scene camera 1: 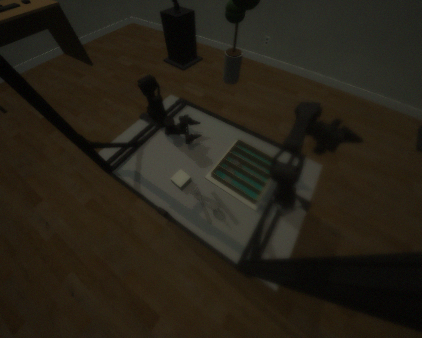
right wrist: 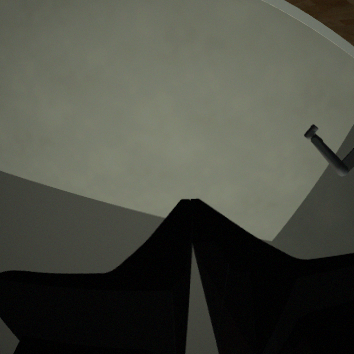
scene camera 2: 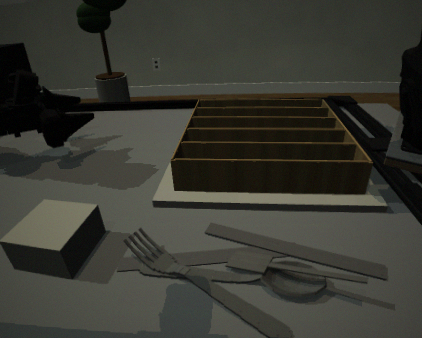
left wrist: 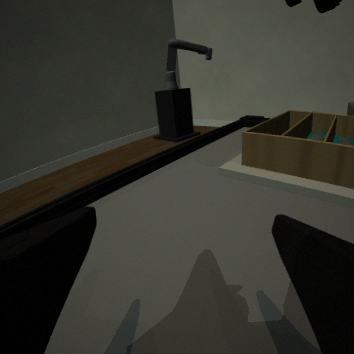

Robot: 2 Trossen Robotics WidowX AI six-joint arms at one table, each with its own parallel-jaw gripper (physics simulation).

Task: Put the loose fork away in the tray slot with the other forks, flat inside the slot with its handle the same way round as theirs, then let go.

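Note:
The loose fork lies slantwise on the table in scene camera 2, tines toward the pale block and handle toward the lower right, across other cutlery. The wooden tray has long parallel slots with teal floors. Pieces in some slots are too dim to identify, so the forks' slot and handle direction cannot be told. My left gripper is open and empty, low above the table, apart from fork and tray. My right gripper is shut and empty, raised high beyond the tray.
A pale block stands near the fork's tines. A spoon and a flat knife lie among the loose cutlery. Dark rails edge the table. A black pedestal stands on the floor beyond the table.

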